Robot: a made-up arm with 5 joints.
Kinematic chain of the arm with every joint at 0, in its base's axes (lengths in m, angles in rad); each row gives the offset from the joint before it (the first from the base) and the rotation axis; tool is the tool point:
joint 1: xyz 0 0 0.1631 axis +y
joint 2: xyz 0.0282 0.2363 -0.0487 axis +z
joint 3: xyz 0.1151 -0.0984 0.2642 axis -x
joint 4: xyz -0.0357 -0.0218 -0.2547 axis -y
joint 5: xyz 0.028 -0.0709 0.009 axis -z
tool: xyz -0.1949 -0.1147 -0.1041
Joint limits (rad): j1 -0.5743..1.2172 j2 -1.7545..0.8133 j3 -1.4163..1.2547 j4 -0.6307..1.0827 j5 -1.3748..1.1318
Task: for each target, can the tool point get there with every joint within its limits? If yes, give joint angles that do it. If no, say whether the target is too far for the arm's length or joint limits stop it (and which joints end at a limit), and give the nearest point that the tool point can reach.
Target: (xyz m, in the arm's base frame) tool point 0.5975 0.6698 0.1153
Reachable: no: joint limits stop it (at a limit: joint 3, joint 4, joint 5) | nearest point 0.3412 0.4729 0.1358 | short by 0.324 m
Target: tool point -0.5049 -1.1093 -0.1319
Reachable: no: too far | nearest point -0.2650 -0.3103 0.1666 | short by 0.886 m
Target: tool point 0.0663 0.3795 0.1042
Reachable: yes | joints -0.2564 -1.1442 -1.1131 -0.3294 0.1287
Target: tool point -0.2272 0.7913 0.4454
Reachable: no: joint limits stop it (at a limit: joint 1, joint 3, joint 4, joint 5) | nearest point -0.1102 0.5865 0.3091 | short by 0.272 m
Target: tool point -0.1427 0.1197 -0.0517
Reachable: yes | joints 0.5375 -1.0107 -0.7080 0.4343 -0.7028
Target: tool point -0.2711 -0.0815 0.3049
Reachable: yes | joints 0.6325 -0.6959 0.3942 0.2045 -0.1189
